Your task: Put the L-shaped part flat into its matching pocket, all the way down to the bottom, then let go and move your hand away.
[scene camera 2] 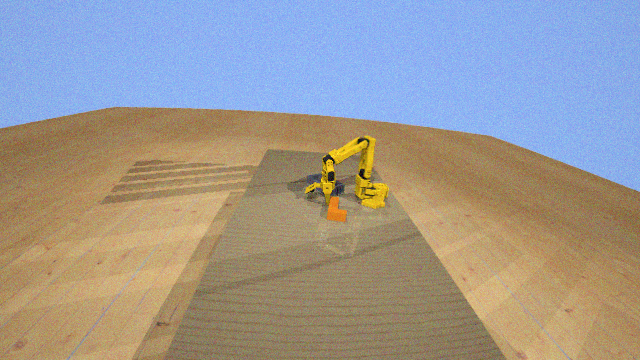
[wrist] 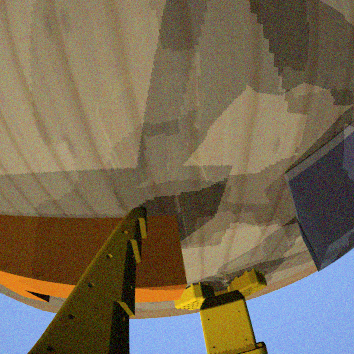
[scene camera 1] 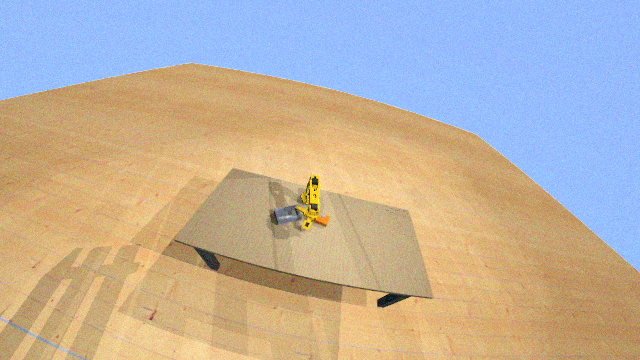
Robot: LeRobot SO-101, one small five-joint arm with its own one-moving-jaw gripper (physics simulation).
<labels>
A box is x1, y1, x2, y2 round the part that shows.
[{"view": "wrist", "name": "orange L-shaped part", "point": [51, 253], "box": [0, 214, 186, 301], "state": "touched by my gripper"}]
</labels>
